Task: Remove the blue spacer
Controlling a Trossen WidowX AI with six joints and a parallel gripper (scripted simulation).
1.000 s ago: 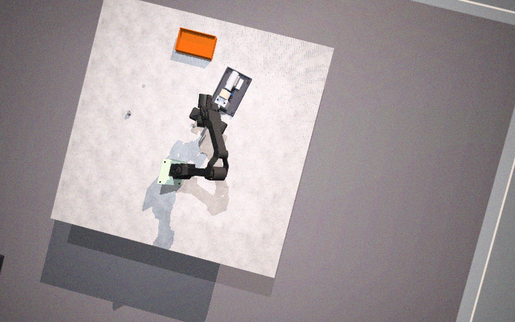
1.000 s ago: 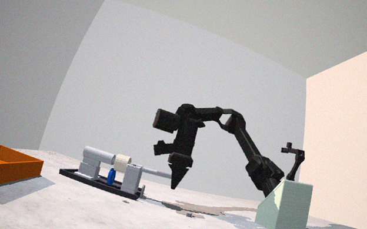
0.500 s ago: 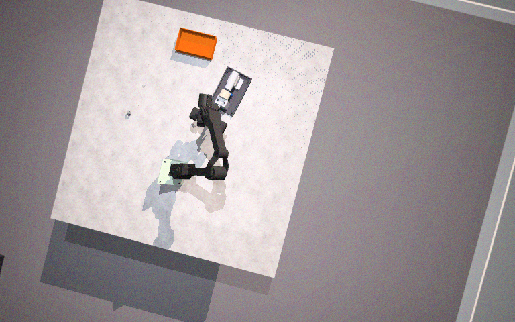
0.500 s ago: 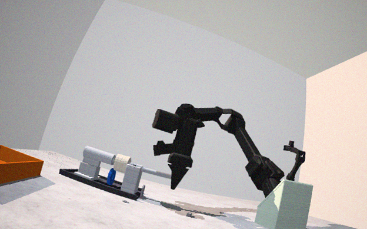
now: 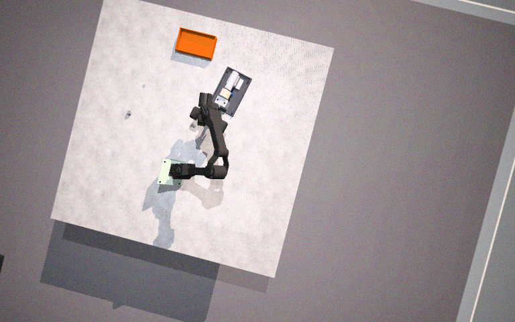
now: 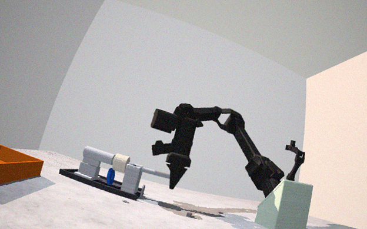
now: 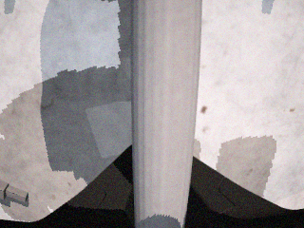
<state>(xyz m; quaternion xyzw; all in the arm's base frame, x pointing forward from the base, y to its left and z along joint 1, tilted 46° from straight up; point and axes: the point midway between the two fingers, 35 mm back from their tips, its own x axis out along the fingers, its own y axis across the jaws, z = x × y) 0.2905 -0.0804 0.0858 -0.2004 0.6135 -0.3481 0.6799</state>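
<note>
Right now my gripper tip is 8 cm short of the shaft, 2 cm to the left of it and 3 cm below it. Also, from my gripper tip: blue spacer (18 cm ahead, 4 cm to the right, 1 cm below); orange bin (40 cm ahead, 20 cm to the left, 4 cm below); dark bit (3 cm behind, 11 cm to the left, 4 cm below).
</note>
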